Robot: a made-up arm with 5 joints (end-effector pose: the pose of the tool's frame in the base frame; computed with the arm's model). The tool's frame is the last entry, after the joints.
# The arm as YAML. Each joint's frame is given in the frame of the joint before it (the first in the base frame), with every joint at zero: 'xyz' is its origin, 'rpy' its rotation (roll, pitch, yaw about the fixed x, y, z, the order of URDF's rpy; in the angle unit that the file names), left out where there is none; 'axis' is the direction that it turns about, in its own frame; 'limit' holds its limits. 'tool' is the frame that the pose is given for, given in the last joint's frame.
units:
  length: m
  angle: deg
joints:
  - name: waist
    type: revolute
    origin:
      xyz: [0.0, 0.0, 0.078]
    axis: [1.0, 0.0, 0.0]
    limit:
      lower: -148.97
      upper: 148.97
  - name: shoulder
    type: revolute
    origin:
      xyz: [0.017, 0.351, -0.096]
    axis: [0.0, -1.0, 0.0]
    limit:
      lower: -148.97
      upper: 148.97
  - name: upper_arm
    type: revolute
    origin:
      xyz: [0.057, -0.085, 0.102]
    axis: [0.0, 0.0, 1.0]
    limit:
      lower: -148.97
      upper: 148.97
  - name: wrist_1
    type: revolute
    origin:
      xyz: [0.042, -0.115, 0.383]
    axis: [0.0, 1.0, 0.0]
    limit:
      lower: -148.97
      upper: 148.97
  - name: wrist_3
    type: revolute
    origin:
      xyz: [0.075, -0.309, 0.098]
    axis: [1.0, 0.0, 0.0]
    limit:
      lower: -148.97
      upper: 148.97
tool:
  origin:
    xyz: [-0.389, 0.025, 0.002]
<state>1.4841 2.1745 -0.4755 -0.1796 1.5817</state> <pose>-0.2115 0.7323 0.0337 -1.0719 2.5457 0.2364</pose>
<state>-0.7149 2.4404 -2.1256 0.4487 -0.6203</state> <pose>-0.2975 0.0043 -0.9108 1.1321 -0.9044 -0.1984</pose>
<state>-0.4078 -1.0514 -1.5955 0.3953 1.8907</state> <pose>0.4556 0.6698 0.4236 0.4357 -1.0194 -1.6604</pose>
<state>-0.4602 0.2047 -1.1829 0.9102 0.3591</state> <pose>-0.4775 0.4306 0.5543 0.5489 0.1605 -1.1790</pose>
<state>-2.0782 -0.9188 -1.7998 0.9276 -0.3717</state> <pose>0.4539 0.3466 -0.6050 -1.0216 -0.7672 -2.5812</pose>
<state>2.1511 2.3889 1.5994 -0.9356 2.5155</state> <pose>-0.5582 -0.0535 0.0969 0.7200 -1.4889 1.6605</pose>
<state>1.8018 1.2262 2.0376 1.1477 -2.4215</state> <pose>-0.5853 -0.6937 0.3794 -2.4717 -0.7124 -0.4929</pose>
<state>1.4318 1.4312 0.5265 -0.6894 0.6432</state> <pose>-0.3497 -0.0111 -0.1442 0.9413 -2.2880 -0.2620</pose>
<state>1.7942 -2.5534 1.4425 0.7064 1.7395</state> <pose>0.0610 0.9605 0.3931 0.3521 -1.7798 -1.0087</pose>
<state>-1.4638 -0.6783 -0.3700 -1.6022 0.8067</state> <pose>0.0040 0.1191 0.1822 -0.9558 -0.5500 0.7886</pose>
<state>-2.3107 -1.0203 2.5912 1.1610 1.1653</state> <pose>0.8480 -0.3395 -0.4726 -0.3760 2.7294 -1.1966</pose>
